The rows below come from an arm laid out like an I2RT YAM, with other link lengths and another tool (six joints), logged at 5 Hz.
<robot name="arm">
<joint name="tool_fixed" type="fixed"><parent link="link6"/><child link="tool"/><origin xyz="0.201 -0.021 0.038" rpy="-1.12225 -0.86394 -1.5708"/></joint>
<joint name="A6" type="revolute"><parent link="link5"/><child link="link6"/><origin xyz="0.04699 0 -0.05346"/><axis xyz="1 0 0"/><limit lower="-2.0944" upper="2.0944"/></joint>
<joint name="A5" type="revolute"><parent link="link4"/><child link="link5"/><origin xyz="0.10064 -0.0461 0.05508"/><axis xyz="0 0 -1"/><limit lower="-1.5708" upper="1.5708"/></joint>
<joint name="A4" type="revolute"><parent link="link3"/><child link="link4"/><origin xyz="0.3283 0.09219 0.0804"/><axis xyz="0 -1 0"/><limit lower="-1.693" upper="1.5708"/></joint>
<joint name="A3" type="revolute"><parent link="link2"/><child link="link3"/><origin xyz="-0.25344 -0.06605 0"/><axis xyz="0 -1 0"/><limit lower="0" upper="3.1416"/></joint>
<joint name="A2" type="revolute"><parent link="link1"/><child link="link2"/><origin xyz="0.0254 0.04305 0.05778"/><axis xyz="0 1 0"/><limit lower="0" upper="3.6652"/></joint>
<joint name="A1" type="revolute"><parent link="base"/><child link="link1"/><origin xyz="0 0 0.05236"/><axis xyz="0 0 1"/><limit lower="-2.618" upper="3.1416"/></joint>
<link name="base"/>
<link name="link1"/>
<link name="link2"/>
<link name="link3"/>
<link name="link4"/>
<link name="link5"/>
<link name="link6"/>
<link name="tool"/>
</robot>
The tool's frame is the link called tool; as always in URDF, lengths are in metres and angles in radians.
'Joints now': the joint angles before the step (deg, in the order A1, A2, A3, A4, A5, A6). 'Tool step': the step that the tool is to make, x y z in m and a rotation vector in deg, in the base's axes. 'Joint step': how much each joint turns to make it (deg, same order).
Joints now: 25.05, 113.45, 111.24, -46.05, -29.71, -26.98
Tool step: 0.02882, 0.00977, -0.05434, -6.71, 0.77, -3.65
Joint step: 2.28, 9.23, 7.57, -1.58, 8.16, 0.97
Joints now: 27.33, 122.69, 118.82, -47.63, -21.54, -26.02
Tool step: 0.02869, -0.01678, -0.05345, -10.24, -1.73, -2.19
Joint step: 0.71, 8.43, 7.65, -3.52, 9.67, -3.67
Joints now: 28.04, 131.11, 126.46, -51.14, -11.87, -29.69
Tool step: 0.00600, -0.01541, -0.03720, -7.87, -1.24, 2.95
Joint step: -0.09, 3.98, 2.56, -2.30, 4.74, -6.69
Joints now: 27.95, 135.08, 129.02, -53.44, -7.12, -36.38
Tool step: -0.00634, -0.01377, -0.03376, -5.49, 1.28, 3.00
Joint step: -0.26, 2.46, 0.79, -2.54, 2.19, -4.92
